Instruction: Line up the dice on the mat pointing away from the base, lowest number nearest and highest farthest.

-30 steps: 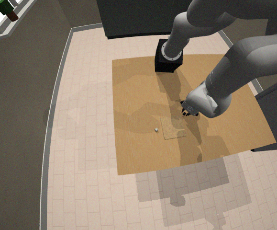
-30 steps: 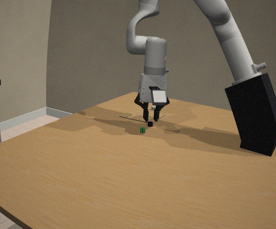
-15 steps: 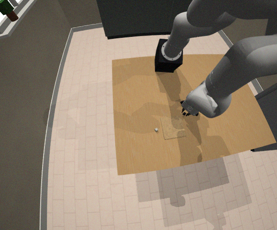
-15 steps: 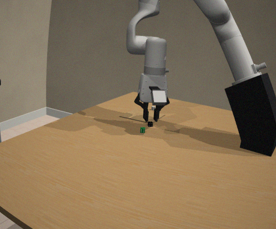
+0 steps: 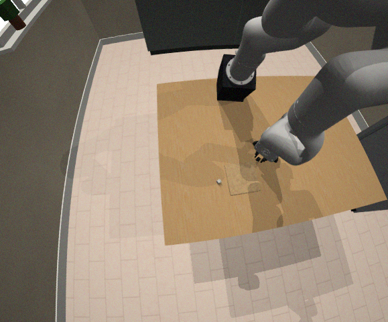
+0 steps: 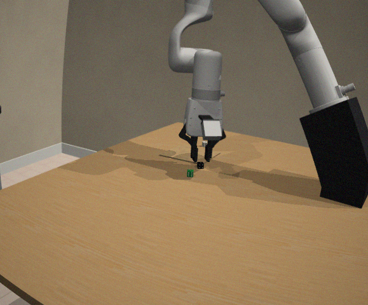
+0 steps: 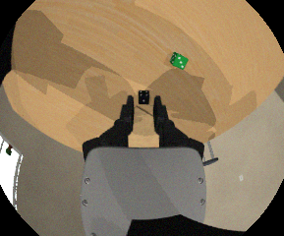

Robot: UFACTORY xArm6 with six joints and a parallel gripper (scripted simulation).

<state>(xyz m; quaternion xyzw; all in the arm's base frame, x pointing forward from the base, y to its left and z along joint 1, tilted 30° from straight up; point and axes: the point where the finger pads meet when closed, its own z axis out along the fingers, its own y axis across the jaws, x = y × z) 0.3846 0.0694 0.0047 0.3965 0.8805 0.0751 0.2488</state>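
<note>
Right now my hand is 3 cm above the black die. Round my hand: white die (9 cm ahead, 20 cm to the right, 3 cm below); thin tan mat (8 cm ahead, 9 cm to the right, 4 cm below); green die (1 cm behind, 7 cm to the left, 3 cm below).
</note>
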